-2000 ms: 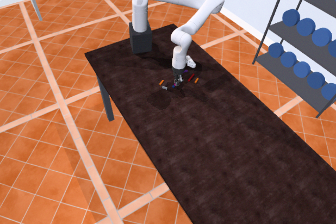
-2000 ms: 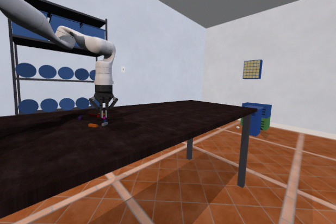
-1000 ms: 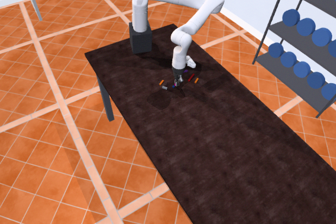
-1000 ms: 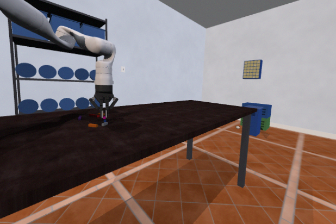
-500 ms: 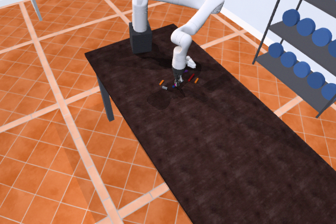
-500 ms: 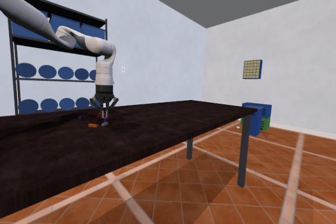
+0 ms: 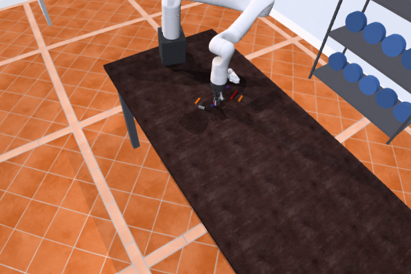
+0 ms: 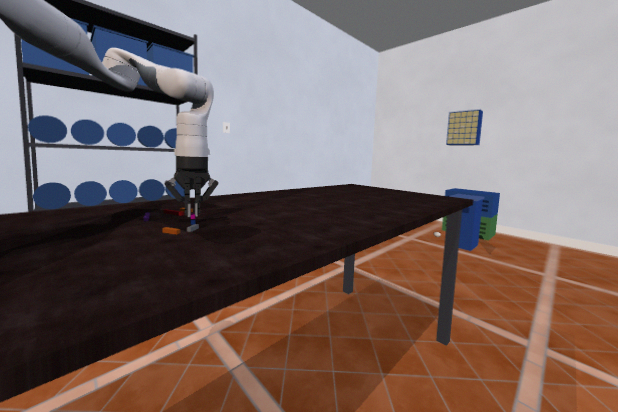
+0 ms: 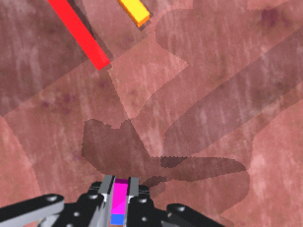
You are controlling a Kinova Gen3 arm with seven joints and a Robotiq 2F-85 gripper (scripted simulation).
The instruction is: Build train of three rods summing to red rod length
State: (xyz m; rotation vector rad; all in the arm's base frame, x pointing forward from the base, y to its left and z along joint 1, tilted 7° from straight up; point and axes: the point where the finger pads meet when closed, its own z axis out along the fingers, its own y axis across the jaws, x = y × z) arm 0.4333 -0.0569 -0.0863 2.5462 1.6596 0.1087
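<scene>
Right now my hand is 2 cm above the magenta rod. Also, from my hand: red rod 12 cm to the left, 3 cm below; then grey rod 3 cm behind, 7 cm to the right, 3 cm below; then blue rod 1 cm behind, 2 cm to the right, 3 cm below.
</scene>
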